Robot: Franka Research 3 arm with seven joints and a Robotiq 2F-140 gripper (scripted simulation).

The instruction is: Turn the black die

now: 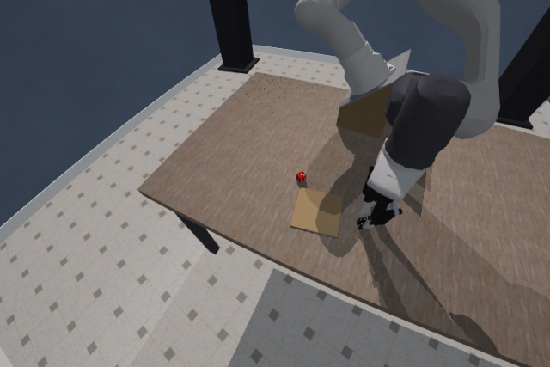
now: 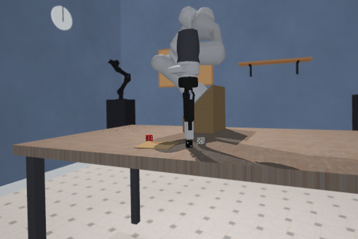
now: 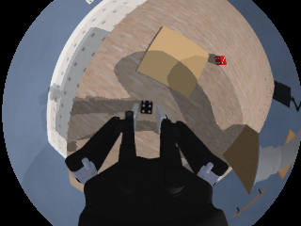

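My gripper is now 5 cm above the black die. Also, from my hand: white die 8 cm behind, 3 cm to the left, 5 cm below; then red die 11 cm behind, 22 cm to the right, 5 cm below; then tan mat 1 cm behind, 13 cm to the right, 6 cm below.
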